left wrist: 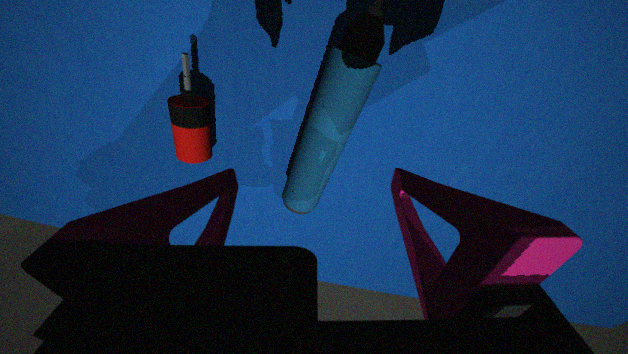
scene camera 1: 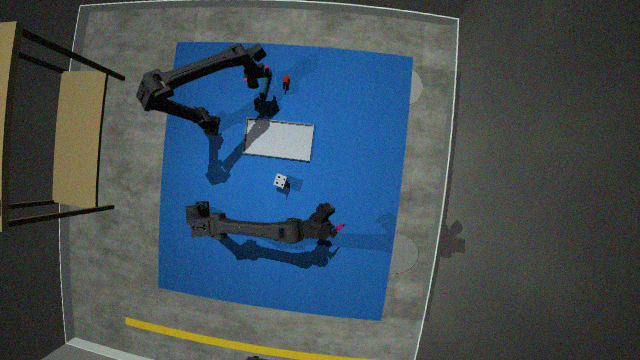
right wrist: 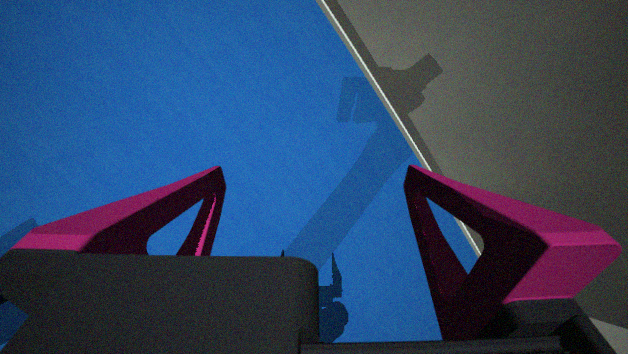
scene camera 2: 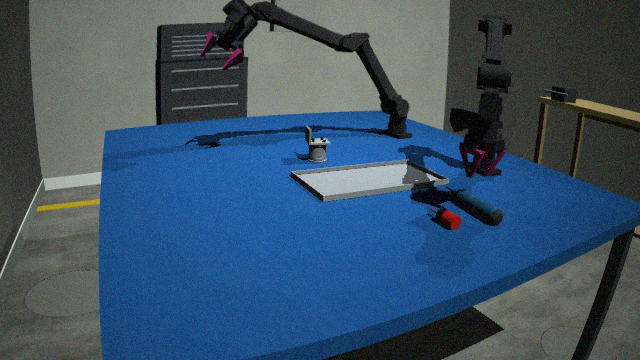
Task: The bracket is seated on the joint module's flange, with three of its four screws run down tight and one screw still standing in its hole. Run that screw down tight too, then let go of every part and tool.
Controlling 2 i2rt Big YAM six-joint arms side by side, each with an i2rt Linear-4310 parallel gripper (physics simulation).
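Frame: origin at the left arm's base, x left, y down, z back, level; centimetres.
Seen in the pictures: left gripper, fingertip midpoint: [left wrist: 314, 177] [scene camera 1: 261, 79] [scene camera 2: 478, 175]; right gripper, fingertip midpoint: [scene camera 1: 338, 215] [right wrist: 314, 175] [scene camera 2: 211, 62]; left arm's base at its link origin: [scene camera 1: 212, 125] [scene camera 2: 483, 170]; right arm's base at its link origin: [scene camera 1: 203, 210] [scene camera 2: 396, 135].
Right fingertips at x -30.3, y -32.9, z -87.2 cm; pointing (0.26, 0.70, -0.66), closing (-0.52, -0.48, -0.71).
Observation:
Offsets run from my right fingertips to a thing's top centre. Level surfaces: height alone.
The pale bracket [scene camera 1: 281, 180] [scene camera 2: 308, 134] sits on the grey joint module @(dx +6.9, dy +26.5, dz +34.4 cm) [scene camera 2: 317, 153]; dark screw spots show on its top, too small to tell which screw stands up. A blue-handled screwdriver @(dx +59.3, dy +28.8, dz +58.7 cm) [scene camera 1: 266, 85] [scene camera 2: 477, 206] [left wrist: 332, 120] lies on the table, its shaft end in shadow in the left wrist view. My left gripper [scene camera 1: 256, 73] [scene camera 2: 480, 172] [left wrist: 314, 177] is open and points down above the blue handle, which shows between its fingertips without being gripped. My right gripper [scene camera 2: 213, 61] [right wrist: 314, 175] is open and empty, high over the table, away from the bracket.
A short red-and-black screwdriver @(dx +64.1, dy +29.4, dz +46.2 cm) [scene camera 1: 286, 80] [scene camera 2: 448, 219] [left wrist: 192, 142] lies beside the blue one. A shallow white tray @(dx +30.8, dy +31.3, dz +43.1 cm) [scene camera 1: 290, 142] [scene camera 2: 345, 185] lies between the tools and the joint module. The blue table @(dy +32.9 cm) [scene camera 1: 360, 150] [scene camera 2: 225, 260] ends at an edge in the right wrist view.

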